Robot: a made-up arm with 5 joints.
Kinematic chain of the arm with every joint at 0, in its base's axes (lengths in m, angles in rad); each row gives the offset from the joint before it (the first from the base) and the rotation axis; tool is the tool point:
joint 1: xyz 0 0 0.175 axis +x
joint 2: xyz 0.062 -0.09 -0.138 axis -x
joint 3: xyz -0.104 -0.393 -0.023 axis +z
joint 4: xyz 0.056 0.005 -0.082 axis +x
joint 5: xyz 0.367 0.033 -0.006 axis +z
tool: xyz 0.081 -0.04 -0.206
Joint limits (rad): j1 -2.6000..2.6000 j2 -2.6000..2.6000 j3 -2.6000..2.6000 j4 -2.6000..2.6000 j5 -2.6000..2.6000
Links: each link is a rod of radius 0.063 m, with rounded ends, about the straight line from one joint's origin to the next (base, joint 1, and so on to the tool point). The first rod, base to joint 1, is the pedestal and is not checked.
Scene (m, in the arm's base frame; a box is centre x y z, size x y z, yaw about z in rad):
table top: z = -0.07
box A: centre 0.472 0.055 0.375 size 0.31 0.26 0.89 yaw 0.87
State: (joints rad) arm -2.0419 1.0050 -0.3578 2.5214 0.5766
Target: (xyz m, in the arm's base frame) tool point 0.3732 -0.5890 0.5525
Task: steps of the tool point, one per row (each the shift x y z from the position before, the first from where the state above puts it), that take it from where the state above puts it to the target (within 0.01 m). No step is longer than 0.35 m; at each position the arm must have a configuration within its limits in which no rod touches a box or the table.
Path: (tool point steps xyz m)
1: -0.0505 0.0975 0.1824
2: -0.0913 -0.0026 0.2292
3: -0.1238 -0.1190 0.2170
4: 0.0540 -0.2957 0.0716
5: 0.0467 -0.2902 -0.0487
6: 0.0383 -0.2374 -0.1512
7: 0.0291 -0.1518 -0.2191

